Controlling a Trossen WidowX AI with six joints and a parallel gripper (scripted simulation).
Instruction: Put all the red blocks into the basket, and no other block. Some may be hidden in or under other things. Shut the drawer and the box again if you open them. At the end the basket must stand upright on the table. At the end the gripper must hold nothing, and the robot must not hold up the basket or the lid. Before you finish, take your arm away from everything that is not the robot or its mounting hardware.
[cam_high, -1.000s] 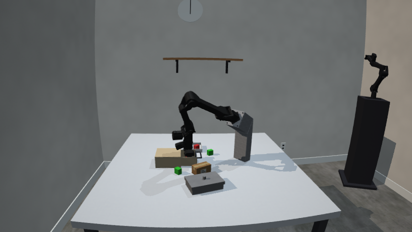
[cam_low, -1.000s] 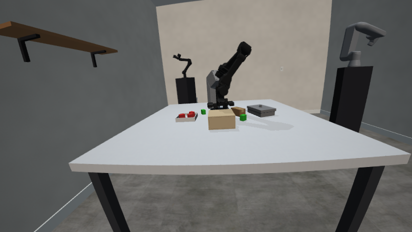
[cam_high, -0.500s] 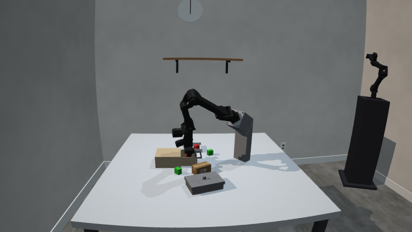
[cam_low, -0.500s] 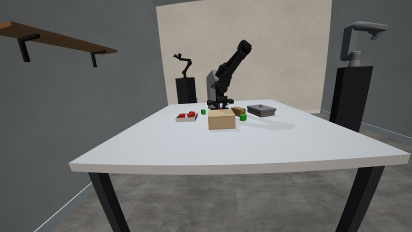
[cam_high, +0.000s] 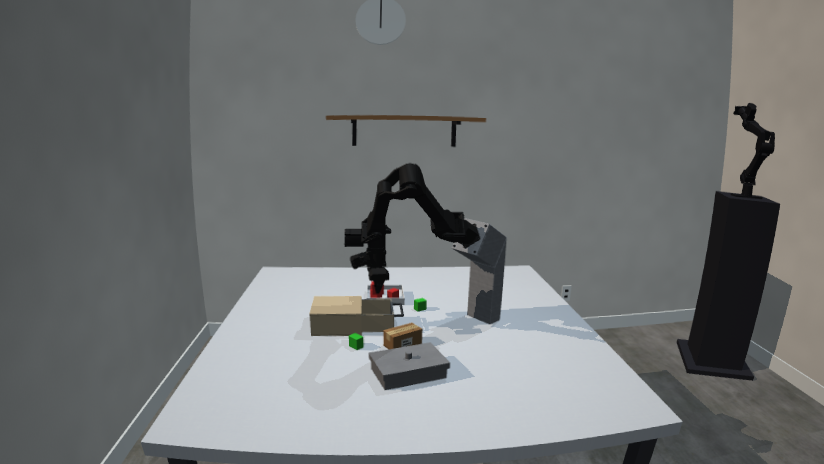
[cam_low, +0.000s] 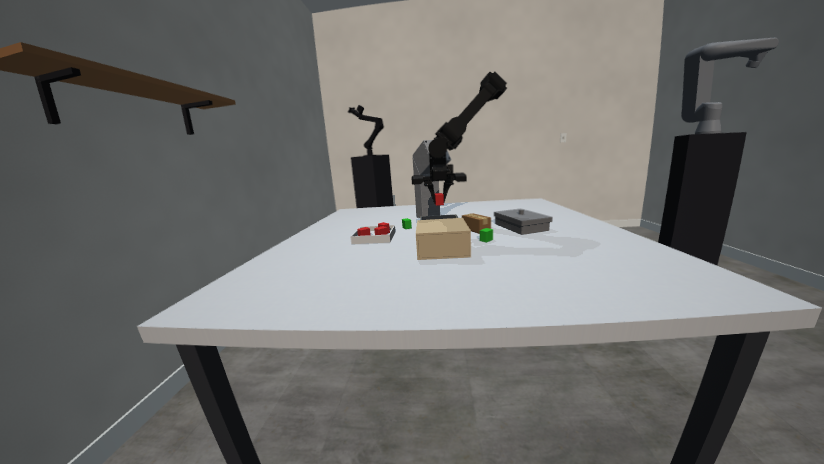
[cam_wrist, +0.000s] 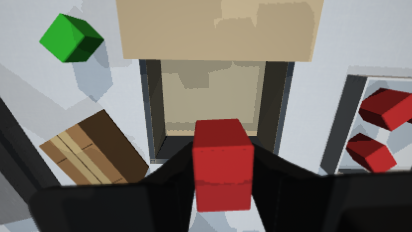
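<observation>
The shallow basket lies 240 mm to the right of my hand, 150 mm below it and 80 mm ahead of it. From my hand the other things lie so: cardboard box: 130 mm below, 130 mm behind, 90 mm to the left; then knobbed lid: 250 mm to the left, 220 mm behind, 110 mm below; then dark grey box: 250 mm to the left, 210 mm behind, 150 mm below.
</observation>
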